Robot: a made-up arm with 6 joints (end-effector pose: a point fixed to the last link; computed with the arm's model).
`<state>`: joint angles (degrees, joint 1 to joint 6).
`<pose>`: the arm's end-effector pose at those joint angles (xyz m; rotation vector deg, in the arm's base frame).
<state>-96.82 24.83 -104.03 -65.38 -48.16 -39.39</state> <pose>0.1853 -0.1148 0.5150 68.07 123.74 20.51</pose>
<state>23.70 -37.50 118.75 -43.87 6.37 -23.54</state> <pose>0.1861 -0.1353 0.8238 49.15 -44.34 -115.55</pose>
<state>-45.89 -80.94 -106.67 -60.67 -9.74 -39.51</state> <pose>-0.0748 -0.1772 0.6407 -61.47 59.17 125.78</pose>
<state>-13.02 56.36 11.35 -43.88 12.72 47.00</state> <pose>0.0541 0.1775 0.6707 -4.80 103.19 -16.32</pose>
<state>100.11 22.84 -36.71 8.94 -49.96 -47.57</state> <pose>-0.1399 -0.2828 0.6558 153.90 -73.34 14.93</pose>
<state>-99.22 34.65 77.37 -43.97 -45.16 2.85</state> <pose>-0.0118 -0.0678 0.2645 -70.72 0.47 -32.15</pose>
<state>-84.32 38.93 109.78 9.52 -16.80 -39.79</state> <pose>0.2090 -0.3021 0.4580 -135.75 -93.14 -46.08</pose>
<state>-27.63 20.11 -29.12 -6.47 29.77 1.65</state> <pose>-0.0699 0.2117 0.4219 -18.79 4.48 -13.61</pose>
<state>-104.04 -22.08 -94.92 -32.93 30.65 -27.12</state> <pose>-0.2226 -0.2078 0.5004 -63.37 50.51 77.31</pose>
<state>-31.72 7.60 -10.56 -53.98 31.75 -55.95</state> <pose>-0.0666 0.1773 0.4504 2.29 -32.27 16.20</pose>
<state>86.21 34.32 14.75 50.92 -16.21 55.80</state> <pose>0.1001 -0.0854 0.9118 57.06 81.67 -16.50</pose>
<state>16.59 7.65 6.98 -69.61 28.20 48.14</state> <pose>-0.0987 0.0212 0.8309 14.71 65.70 20.40</pose>
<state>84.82 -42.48 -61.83 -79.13 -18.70 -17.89</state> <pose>-0.0571 -0.3162 0.4894 45.94 -69.46 107.97</pose>
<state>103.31 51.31 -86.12 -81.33 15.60 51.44</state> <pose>0.1630 -0.3308 0.4198 16.65 -67.47 149.98</pose>
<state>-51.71 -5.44 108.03 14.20 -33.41 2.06</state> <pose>0.2626 -0.0351 0.4212 -42.10 -68.93 -82.87</pose>
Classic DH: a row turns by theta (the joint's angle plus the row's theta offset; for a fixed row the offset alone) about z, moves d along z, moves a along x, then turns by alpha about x. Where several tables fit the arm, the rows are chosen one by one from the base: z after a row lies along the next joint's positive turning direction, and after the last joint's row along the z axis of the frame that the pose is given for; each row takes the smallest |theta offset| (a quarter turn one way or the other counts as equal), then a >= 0, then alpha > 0; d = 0 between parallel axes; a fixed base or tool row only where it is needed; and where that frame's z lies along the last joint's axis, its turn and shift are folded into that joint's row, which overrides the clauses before.
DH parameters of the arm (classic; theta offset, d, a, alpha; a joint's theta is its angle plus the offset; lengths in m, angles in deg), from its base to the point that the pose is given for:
base (fixed): -90 0.534 0.17 -90
joint 1: -90 0.0181 0.0472 90
joint 2: 90 0.1041 0.0257 -90
joint 3: 26.13 0.0746 0.03 -27.06
joint 4: 0 -0.1557 0.0271 27.06
joint 5: -26.13 0.004 -0.1186 90
joint 6: -18.81 0.2161 -0.049 98.23
tool (fixed): -16.63 -0.0565 0 0

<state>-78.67 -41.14 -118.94 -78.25 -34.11 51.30</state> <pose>0.0825 0.1418 0.4684 51.22 -83.78 -48.12</pose>
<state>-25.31 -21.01 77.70 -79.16 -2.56 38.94</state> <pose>-0.0963 0.1428 0.5968 10.50 16.24 -11.91</pose>
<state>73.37 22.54 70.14 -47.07 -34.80 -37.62</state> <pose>0.0254 -0.2067 0.8244 103.71 -8.81 -37.24</pose>
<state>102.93 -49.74 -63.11 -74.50 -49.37 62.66</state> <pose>0.0548 -0.4397 0.4676 -39.38 -53.17 78.65</pose>
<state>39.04 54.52 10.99 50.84 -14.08 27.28</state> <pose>0.0455 0.1800 0.6868 6.35 50.82 -36.87</pose>
